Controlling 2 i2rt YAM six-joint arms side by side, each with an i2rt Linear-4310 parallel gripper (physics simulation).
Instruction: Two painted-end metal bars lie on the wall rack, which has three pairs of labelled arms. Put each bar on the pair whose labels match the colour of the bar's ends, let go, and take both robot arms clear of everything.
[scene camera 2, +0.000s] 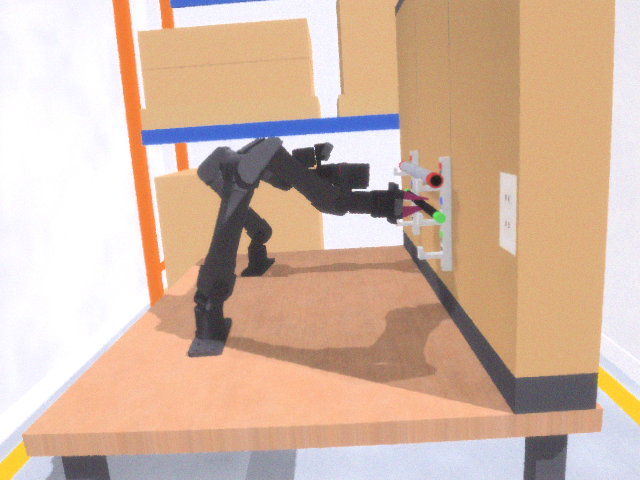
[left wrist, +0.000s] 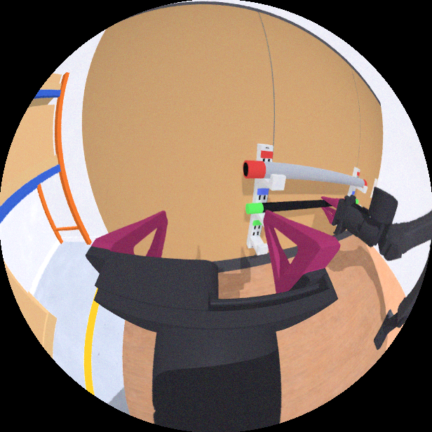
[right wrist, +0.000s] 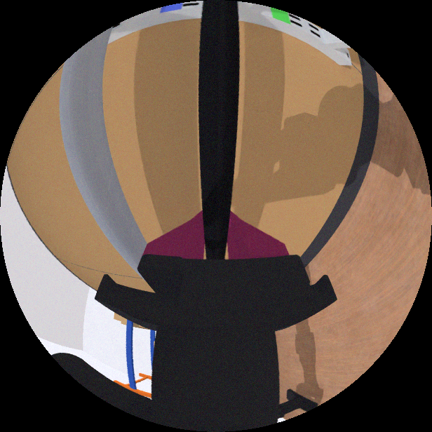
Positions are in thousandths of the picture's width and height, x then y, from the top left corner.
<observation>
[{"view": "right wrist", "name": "my right gripper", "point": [499, 499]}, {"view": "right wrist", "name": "tan wall panel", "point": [693, 263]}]
</observation>
